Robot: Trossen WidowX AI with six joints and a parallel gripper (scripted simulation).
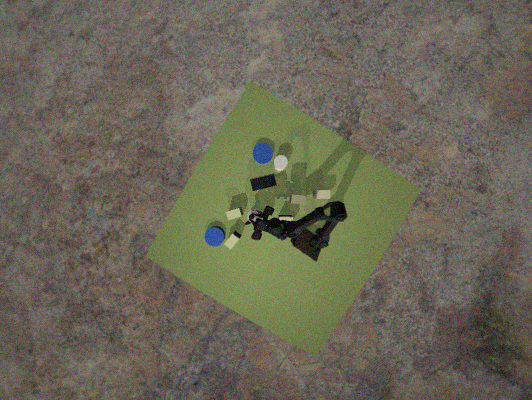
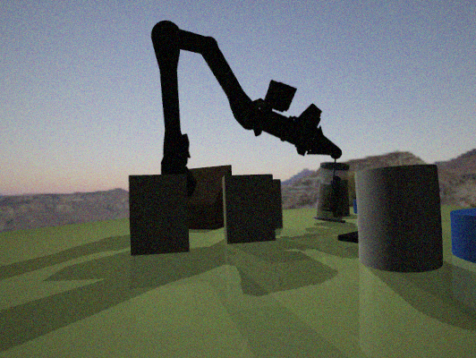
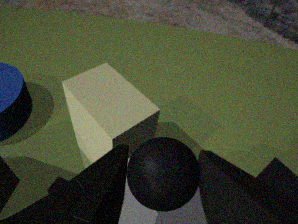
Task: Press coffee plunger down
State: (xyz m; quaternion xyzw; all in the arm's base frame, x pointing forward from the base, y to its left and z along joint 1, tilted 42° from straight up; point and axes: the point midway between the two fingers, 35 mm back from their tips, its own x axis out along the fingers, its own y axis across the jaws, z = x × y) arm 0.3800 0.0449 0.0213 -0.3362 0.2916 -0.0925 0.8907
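Right now my gripper tip is 20 mm past the coffee press, 10 mm to the right of it and 90 mm above it. The rest, counted from my gripper tip: flat black slab (30 mm ahead, 200 mm to the right, 170 mm below).
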